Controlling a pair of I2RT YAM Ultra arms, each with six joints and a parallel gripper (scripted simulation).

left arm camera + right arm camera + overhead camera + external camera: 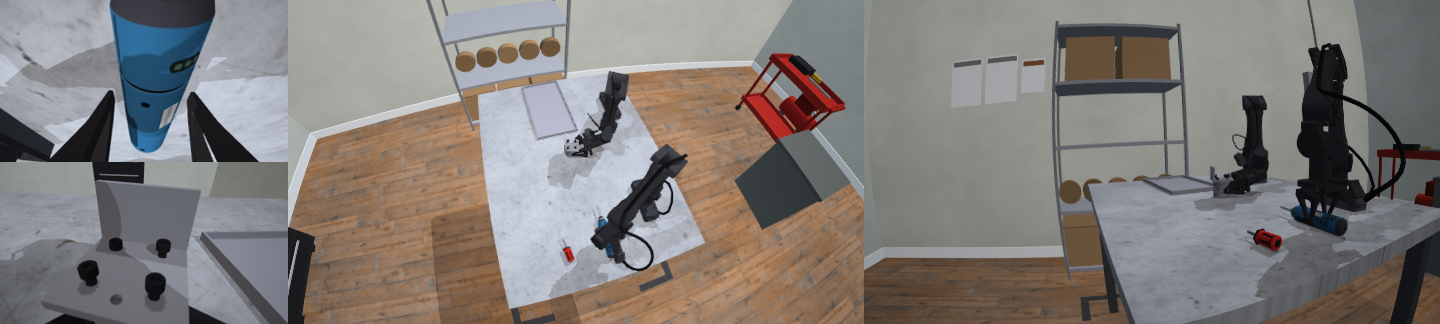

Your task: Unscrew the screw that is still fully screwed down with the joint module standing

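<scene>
Right now my right hand is right at the joint module. From my right hand the other things lie so: screw (40 mm above, 20 mm ahead, 10 mm to the left); then grey bracket (50 mm above); then bit (330 mm to the left, 60 mm behind).
</scene>
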